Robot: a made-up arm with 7 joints. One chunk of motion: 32 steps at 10 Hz.
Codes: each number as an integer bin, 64 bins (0 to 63) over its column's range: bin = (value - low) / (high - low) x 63, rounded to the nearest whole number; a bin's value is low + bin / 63 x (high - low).
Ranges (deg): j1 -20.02..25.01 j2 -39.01..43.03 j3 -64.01..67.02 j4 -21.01..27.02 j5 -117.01..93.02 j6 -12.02..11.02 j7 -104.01..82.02
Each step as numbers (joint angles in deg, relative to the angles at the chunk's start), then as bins.
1 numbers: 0.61 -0.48 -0.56 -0.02 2.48 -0.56 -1.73
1 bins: 29 30 31 28 36 31 35
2 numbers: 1.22 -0.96 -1.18 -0.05 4.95 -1.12 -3.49
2 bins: 30 29 30 27 37 30 34
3 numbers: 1.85 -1.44 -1.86 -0.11 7.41 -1.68 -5.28
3 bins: 31 29 30 27 37 28 33
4 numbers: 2.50 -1.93 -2.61 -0.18 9.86 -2.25 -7.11
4 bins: 32 28 30 27 38 27 33
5 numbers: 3.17 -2.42 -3.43 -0.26 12.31 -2.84 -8.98
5 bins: 32 28 29 27 39 25 32
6 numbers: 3.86 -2.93 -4.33 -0.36 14.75 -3.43 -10.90
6 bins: 33 28 29 27 40 23 32
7 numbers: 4.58 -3.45 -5.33 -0.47 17.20 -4.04 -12.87
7 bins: 34 27 28 27 40 22 31
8 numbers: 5.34 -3.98 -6.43 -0.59 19.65 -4.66 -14.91
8 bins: 35 27 28 27 41 20 30
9 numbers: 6.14 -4.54 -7.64 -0.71 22.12 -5.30 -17.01
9 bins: 37 26 27 27 42 18 29
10 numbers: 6.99 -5.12 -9.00 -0.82 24.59 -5.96 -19.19
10 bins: 38 26 26 26 42 17 29
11 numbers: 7.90 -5.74 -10.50 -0.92 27.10 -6.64 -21.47
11 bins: 39 26 26 26 43 15 28
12 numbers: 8.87 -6.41 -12.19 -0.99 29.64 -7.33 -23.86
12 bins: 40 25 25 26 44 13 27
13 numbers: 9.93 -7.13 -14.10 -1.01 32.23 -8.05 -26.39
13 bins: 42 24 24 26 45 11 26
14 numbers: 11.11 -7.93 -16.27 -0.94 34.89 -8.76 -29.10
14 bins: 44 24 23 26 46 9 25
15 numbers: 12.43 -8.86 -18.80 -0.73 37.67 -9.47 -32.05
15 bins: 45 23 22 27 46 7 24
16 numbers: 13.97 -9.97 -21.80 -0.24 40.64 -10.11 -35.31
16 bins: 48 22 20 27 47 5 23
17 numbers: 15.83 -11.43 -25.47 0.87 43.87 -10.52 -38.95
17 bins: 50 21 19 29 48 4 22
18 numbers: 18.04 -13.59 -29.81 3.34 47.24 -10.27 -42.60
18 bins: 53 20 16 32 49 5 21
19 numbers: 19.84 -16.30 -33.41 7.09 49.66 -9.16 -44.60
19 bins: 56 17 15 37 50 8 20
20 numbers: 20.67 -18.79 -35.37 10.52 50.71 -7.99 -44.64
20 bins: 57 16 14 41 50 11 20
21 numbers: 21.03 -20.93 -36.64 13.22 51.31 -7.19 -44.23
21 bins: 57 14 13 45 50 13 20
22 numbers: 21.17 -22.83 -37.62 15.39 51.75 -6.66 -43.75
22 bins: 58 12 13 48 51 15 20
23 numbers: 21.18 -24.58 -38.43 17.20 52.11 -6.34 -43.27
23 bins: 58 11 12 50 51 16 21
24 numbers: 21.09 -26.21 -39.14 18.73 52.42 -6.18 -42.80
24 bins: 58 10 12 52 51 16 21
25 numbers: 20.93 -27.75 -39.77 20.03 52.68 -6.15 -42.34
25 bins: 57 9 12 54 51 16 21
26 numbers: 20.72 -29.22 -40.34 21.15 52.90 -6.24 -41.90
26 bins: 57 8 11 55 51 16 21
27 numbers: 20.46 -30.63 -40.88 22.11 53.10 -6.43 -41.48
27 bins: 57 6 11 57 51 15 21
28 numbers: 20.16 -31.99 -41.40 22.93 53.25 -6.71 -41.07
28 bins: 56 5 11 58 51 15 21
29 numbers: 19.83 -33.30 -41.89 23.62 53.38 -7.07 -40.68
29 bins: 56 4 11 59 51 14 21
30 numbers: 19.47 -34.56 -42.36 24.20 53.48 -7.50 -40.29
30 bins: 55 3 10 59 51 12 22
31 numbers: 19.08 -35.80 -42.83 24.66 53.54 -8.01 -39.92
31 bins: 55 2 10 60 51 11 22
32 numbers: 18.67 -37.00 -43.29 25.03 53.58 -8.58 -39.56
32 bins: 54 2 10 60 51 9 22
